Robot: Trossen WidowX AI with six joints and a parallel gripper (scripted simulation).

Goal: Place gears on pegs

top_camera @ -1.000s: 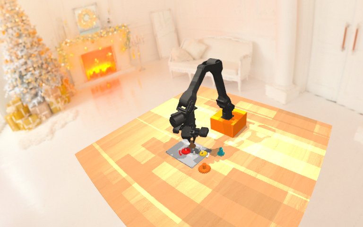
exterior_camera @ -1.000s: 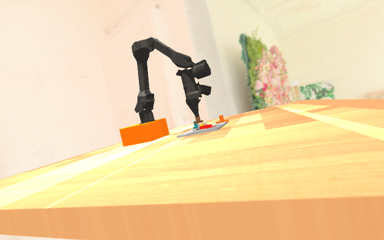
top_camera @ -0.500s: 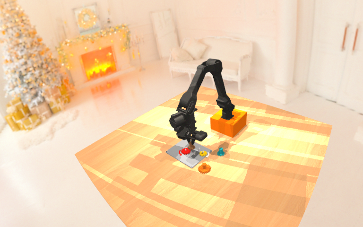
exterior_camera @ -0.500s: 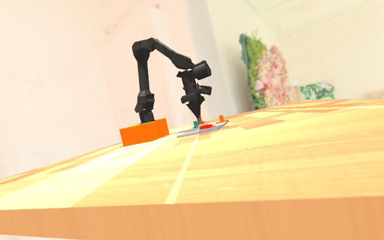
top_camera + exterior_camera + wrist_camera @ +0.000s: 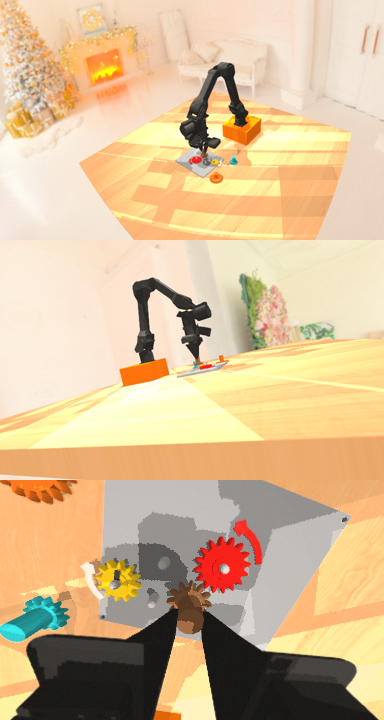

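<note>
Right now my gripper tip is 40 mm short of the red gear, 40 mm above it and 20 mm to the left of it. The rest, counted from my gripper tip: curved red arrow (70 mm ahead, 50 mm below, 40 mm to the right); then yellow gear (70 mm to the left, 40 mm below, 10 mm behind); then small brown gear (10 mm below).
</note>
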